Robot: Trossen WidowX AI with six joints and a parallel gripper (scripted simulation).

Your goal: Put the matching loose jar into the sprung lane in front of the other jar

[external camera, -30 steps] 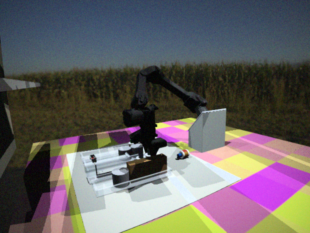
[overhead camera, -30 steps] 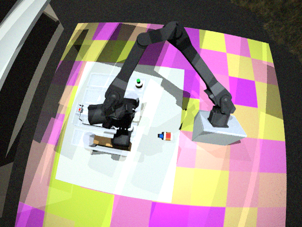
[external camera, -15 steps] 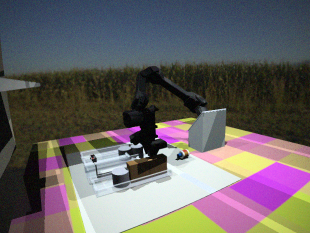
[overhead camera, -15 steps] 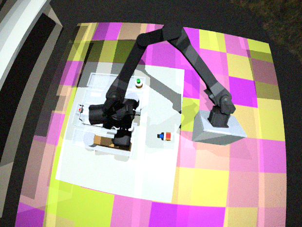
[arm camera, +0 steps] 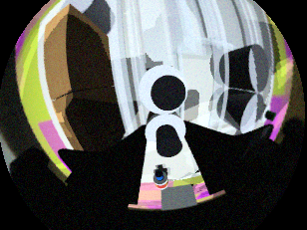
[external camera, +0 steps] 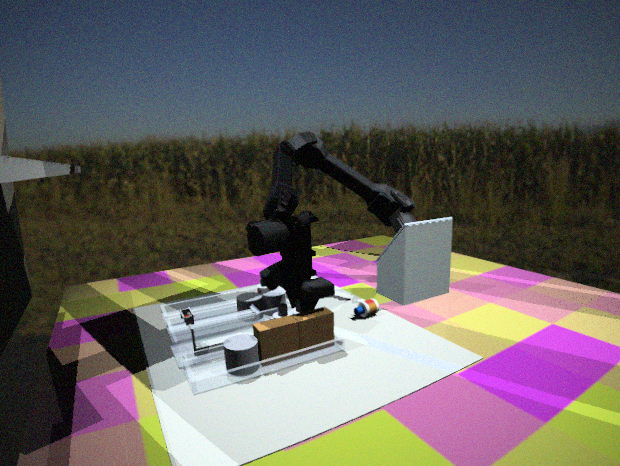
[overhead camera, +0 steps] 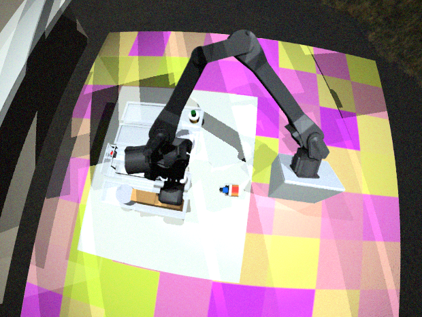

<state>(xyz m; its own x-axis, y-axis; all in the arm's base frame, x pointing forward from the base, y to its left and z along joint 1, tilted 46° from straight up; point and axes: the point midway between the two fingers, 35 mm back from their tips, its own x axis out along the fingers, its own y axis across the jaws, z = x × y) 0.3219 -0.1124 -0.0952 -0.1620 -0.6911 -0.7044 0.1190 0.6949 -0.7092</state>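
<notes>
Now: the clear lane rack 14 cm ahead of my gripper tip, 4 cm to the right of it and 1 cm below it. Round my gripper tip: red mark (22 cm ahead, 6 cm to the right, 4 cm above).
</notes>
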